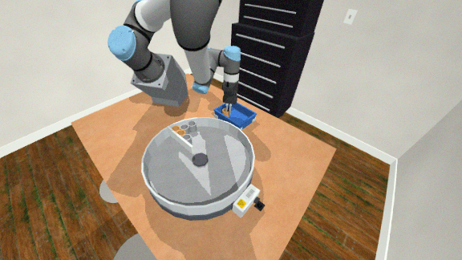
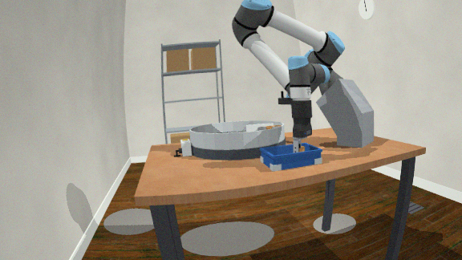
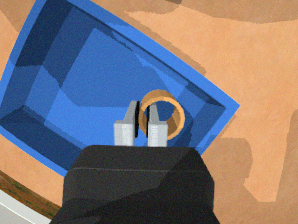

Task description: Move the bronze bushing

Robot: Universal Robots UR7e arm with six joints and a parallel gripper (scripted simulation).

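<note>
My gripper is now 30 mm short of the blue crate, 20 mm to the right of it and 20 mm above it. Round my hand: grey round turntable: 340 mm to the right, 130 mm ahead, 10 mm above.
</note>
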